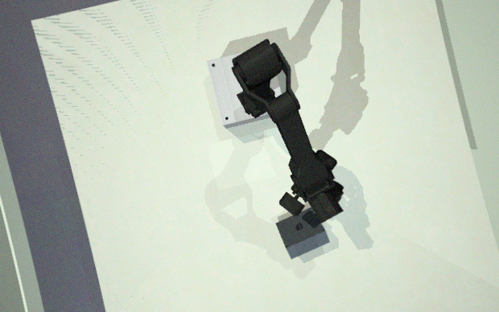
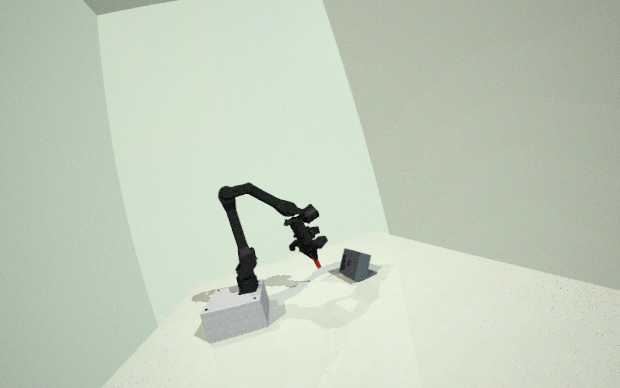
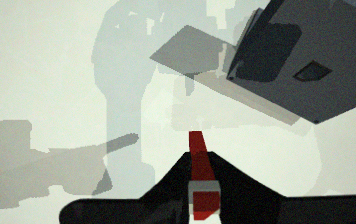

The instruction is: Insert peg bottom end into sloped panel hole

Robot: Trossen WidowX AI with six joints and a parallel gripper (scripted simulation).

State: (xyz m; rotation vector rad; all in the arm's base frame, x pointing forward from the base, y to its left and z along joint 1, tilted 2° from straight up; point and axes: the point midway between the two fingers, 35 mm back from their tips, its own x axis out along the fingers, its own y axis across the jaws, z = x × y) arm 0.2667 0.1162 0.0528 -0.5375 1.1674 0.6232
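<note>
The panel is 150 mm ahead of my gripper tip, 60 mm below it and 30 mm to the right of it. Round my gripper tip: peg 20 mm above, 10 mm behind.
</note>
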